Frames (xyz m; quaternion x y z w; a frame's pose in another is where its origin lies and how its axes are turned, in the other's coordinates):
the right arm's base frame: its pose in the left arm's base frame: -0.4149 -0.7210 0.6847 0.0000 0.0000 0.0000 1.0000
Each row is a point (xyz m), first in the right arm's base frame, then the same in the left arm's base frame.
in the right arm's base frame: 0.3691 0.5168 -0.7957
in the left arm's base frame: -0.0458 -0.2042 -0.1110
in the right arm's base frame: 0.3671 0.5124 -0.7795
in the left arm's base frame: -0.0478 -0.2086 -0.0948
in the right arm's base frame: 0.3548 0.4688 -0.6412
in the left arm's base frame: -0.0601 -0.2522 0.0435
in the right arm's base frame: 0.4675 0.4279 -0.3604
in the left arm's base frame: 0.0526 -0.2931 0.3243
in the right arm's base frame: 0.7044 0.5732 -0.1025
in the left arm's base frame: 0.2895 -0.1478 0.5822
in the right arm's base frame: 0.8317 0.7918 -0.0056
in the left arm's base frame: 0.4168 0.0708 0.6791
